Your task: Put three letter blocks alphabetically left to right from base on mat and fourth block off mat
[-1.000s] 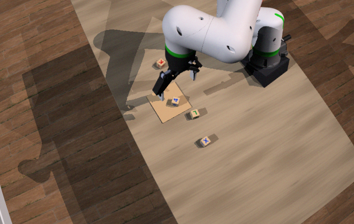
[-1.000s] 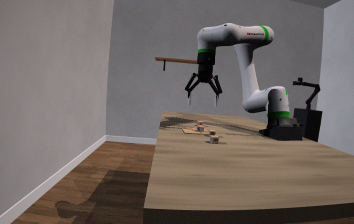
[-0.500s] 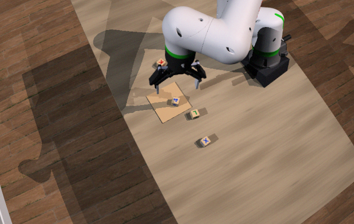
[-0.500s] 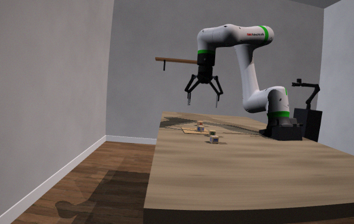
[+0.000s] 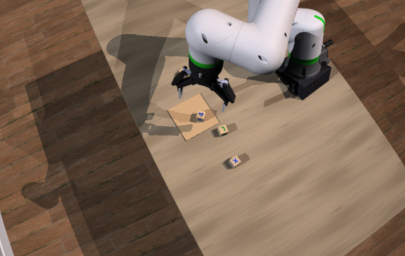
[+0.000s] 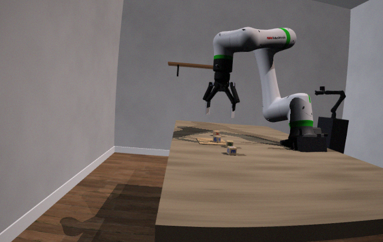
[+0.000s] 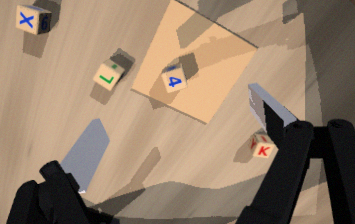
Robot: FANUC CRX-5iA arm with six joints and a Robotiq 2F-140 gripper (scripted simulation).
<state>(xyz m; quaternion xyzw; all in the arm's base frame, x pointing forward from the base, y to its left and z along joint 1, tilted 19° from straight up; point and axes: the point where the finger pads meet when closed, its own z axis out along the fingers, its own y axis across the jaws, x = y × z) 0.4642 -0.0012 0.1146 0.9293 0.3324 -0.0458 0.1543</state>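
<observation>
Right now the 4 block is 120 mm below my hand. Round my hand: red K block: 190 mm to the right, 130 mm below, 50 mm behind; L block: 130 mm below, 90 mm to the left, 40 mm behind; tan mat: 140 mm below, 20 mm to the right, 20 mm ahead.
</observation>
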